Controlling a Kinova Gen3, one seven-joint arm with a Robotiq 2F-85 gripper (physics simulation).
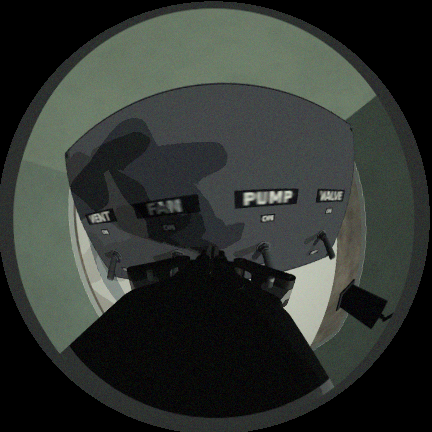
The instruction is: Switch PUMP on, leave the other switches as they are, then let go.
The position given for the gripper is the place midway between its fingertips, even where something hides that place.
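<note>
You can see the gripper (212, 253) here, and there's a dark grey switch panel (244, 167) as well.
</note>
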